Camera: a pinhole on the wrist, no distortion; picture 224 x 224 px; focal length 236.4 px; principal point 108.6 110.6 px. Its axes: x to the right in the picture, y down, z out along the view. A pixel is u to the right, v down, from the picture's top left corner.
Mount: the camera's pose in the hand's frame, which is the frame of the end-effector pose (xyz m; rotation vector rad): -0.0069 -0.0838 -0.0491 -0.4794 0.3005 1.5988
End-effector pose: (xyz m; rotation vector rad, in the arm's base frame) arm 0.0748 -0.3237 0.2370 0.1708 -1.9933 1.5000
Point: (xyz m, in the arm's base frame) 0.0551 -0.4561 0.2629
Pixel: 22.7 80.8
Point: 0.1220 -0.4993 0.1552
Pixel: 76.1 211.8
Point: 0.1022 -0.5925 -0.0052
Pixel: 116.4 214.8
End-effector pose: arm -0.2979 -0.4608 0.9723 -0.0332 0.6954 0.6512
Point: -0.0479 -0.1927 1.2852
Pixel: 84.1 32.5
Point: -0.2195 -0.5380 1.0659
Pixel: outside the picture
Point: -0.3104 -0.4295 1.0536
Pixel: 199.2 125.1
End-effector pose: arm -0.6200 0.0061 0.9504 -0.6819 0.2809 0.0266
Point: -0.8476 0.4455 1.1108
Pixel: 168.4 204.8
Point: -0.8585 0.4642 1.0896
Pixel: 180.0 205.1
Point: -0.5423 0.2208 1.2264
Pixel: 29.3 87.4
